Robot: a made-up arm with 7 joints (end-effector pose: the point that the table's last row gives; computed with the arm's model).
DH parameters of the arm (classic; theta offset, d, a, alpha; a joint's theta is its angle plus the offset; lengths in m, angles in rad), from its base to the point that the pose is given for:
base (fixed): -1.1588 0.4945 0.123 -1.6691
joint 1: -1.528 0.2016 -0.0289 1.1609
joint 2: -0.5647 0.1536 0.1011 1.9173
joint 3: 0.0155 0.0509 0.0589 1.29
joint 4: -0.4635 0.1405 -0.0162 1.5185
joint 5: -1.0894 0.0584 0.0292 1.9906
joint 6: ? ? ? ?
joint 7: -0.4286 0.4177 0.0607 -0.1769
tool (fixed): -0.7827 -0.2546 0 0
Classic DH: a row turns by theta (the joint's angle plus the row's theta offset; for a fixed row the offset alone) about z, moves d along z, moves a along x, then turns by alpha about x.
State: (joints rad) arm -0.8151 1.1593 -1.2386 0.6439 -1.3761 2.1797 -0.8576
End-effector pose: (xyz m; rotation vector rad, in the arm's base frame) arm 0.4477 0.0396 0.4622 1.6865 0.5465 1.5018
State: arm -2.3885 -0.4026 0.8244 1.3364 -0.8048 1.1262 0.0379
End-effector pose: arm 0.1364 -0.3417 0.1429 -0.8014 2.4152 -0.8778
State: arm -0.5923 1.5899 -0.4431 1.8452 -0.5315 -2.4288 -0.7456
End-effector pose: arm 0.3790 0.0111 0.7635 0.1377 -0.4630 0.7965
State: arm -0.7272 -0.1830 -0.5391 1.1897 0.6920 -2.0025 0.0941
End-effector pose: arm 0.1715 -0.2044 0.6474 -0.9965 1.6217 -2.3225
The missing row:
joint 6: 0.8559 -0.0418 -0.01 2.5438
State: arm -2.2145 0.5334 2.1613 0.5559 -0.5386 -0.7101 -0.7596
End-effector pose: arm 0.3631 -0.2161 0.0771 1.2463 0.9145 -0.5440
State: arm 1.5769 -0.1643 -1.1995 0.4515 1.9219 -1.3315 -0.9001
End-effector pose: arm 0.3400 0.2237 0.5533 -1.2049 -0.0480 0.1999
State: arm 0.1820 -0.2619 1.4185 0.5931 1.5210 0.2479 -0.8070
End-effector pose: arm -0.0842 0.0115 0.8183 0.4843 -0.7184 -1.0412
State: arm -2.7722 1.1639 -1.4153 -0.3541 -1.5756 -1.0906 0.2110
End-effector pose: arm 0.4276 -0.0341 0.3587 -1.4843 0.8732 0.2573
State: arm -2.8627 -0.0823 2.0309 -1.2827 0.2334 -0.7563 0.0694
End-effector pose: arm 0.1753 -0.2555 0.1244 1.1866 2.4056 -0.0929
